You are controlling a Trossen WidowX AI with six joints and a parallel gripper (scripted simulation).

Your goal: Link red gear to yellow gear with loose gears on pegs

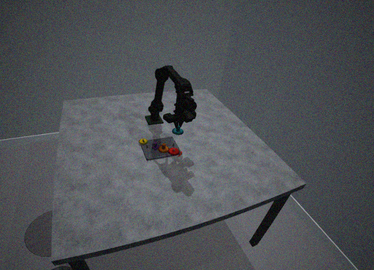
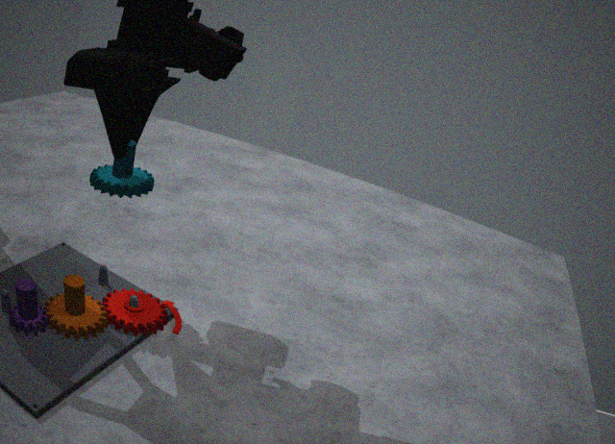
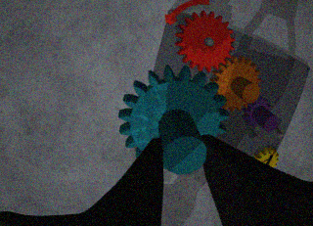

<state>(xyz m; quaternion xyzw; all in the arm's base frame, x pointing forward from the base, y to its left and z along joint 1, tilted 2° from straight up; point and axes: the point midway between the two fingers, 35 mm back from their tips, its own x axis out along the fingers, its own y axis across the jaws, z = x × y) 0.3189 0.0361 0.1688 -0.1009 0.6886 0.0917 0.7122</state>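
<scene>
Now: gripper tip 130 mm to the left of the purple gear, 110 mm above it and 10 mm past it. The rest, counted from my gripper tip: red gear: 120 mm below, 50 mm ahead, 40 mm to the right; then teal gear: 10 mm below; then orange gear: 110 mm below, 90 mm to the right, 20 mm ahead.
</scene>
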